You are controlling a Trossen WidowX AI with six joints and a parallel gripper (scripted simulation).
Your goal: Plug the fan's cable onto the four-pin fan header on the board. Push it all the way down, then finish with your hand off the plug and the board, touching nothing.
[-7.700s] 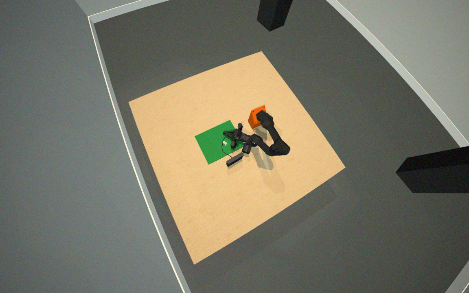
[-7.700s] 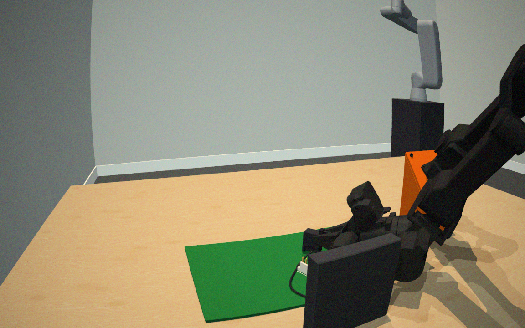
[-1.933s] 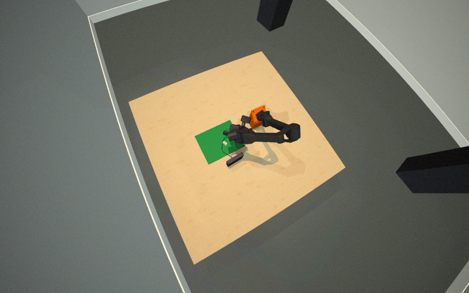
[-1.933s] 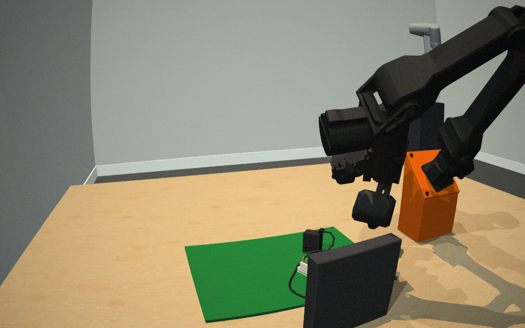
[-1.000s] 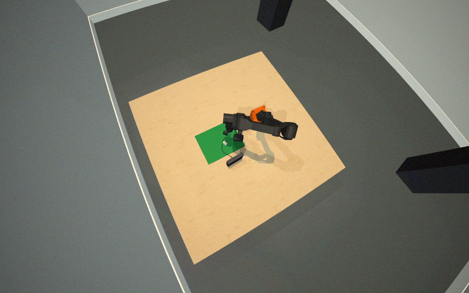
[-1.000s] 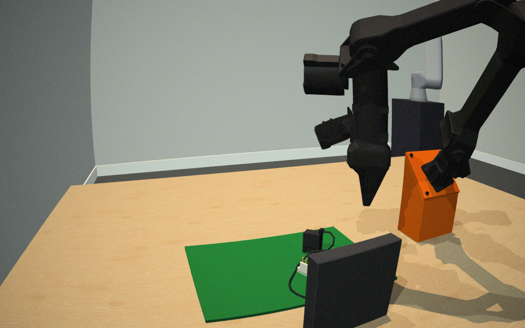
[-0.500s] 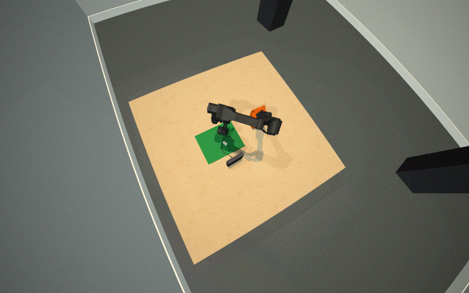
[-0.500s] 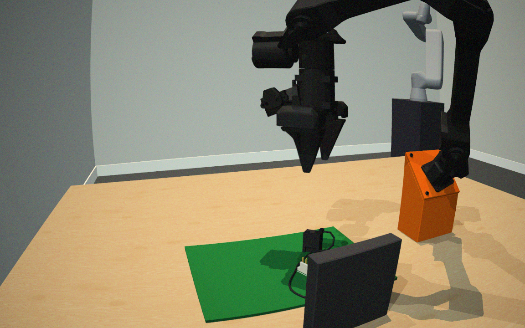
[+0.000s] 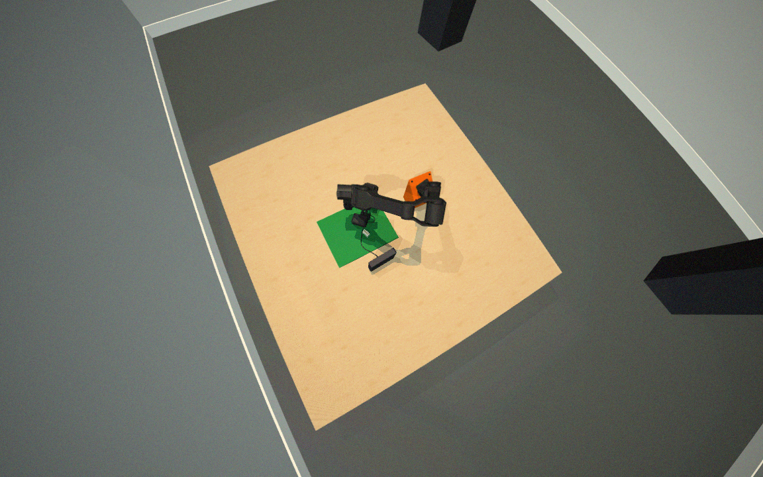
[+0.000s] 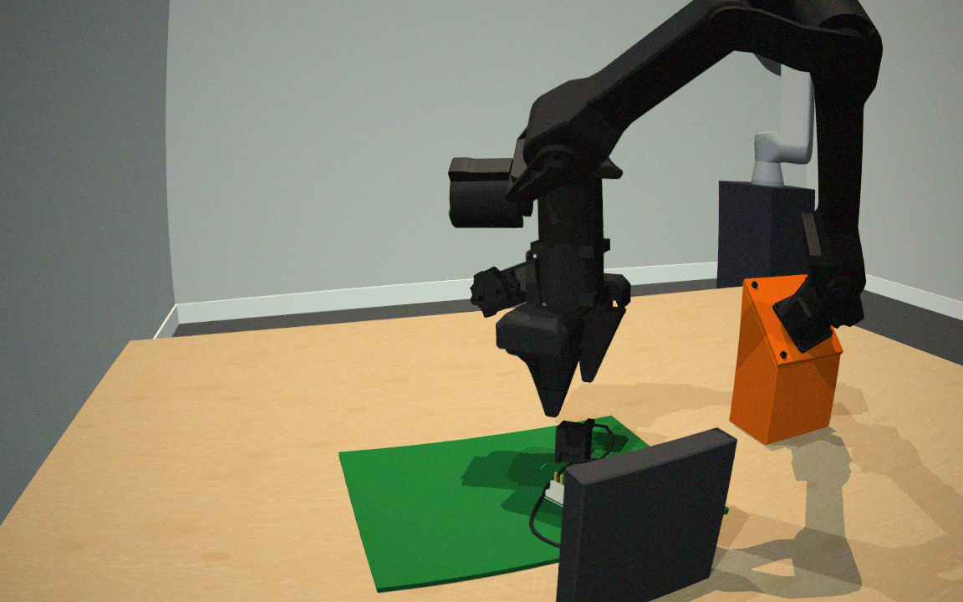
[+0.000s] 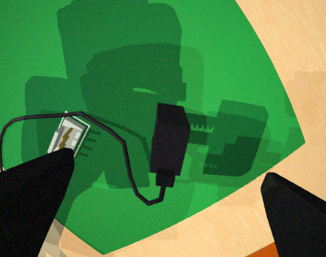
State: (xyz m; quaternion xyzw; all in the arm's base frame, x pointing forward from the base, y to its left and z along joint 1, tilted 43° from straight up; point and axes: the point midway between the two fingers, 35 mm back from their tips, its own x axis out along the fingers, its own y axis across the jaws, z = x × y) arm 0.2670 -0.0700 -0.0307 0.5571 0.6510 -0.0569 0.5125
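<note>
Right now the black plug is 5 cm below my gripper tip. Round my gripper tip: green board (7 cm ahead, 3 cm to the left, 8 cm below); then black fan (7 cm ahead, 21 cm to the left, 1 cm below).
</note>
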